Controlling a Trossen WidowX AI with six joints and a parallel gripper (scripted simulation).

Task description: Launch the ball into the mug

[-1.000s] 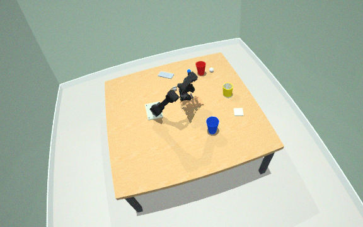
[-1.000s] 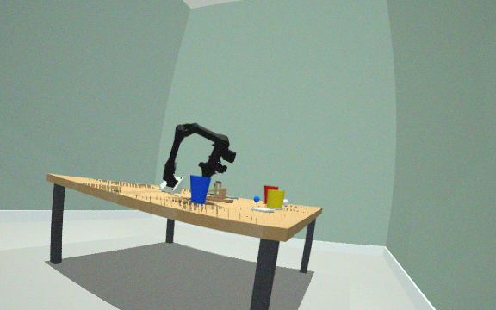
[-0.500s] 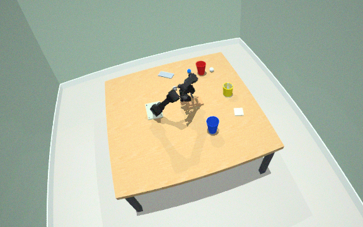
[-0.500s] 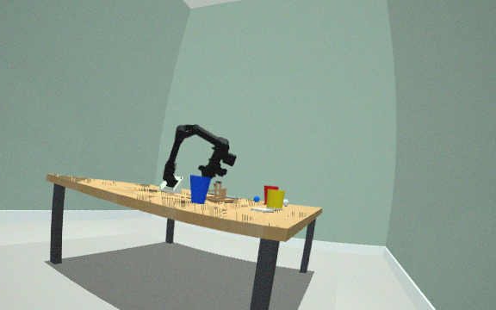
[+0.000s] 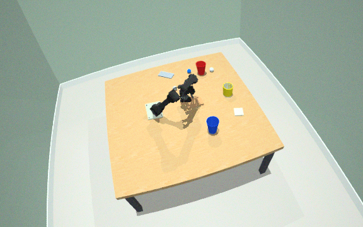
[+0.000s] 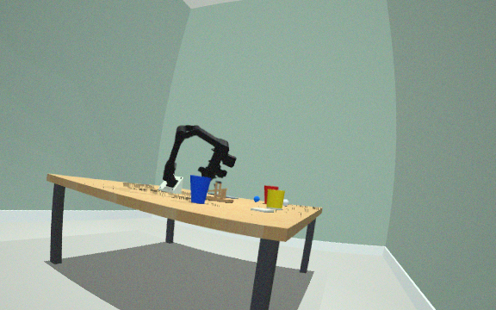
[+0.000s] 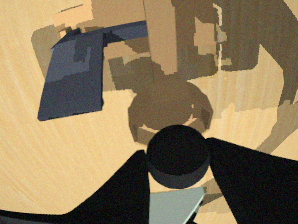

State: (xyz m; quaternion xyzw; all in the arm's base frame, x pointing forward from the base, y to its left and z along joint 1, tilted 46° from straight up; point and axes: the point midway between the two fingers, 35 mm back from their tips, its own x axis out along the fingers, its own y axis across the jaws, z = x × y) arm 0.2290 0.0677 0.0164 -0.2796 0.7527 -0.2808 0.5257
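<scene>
Right now the black ball is 10 mm above my gripper tip. Round my gripper tip: yellow mug 410 mm ahead, 60 mm to the left, 40 mm below; blue cup 300 mm to the right, 190 mm ahead, 40 mm below; wooden catapult 60 mm ahead, 30 mm to the left, 20 mm below.
</scene>
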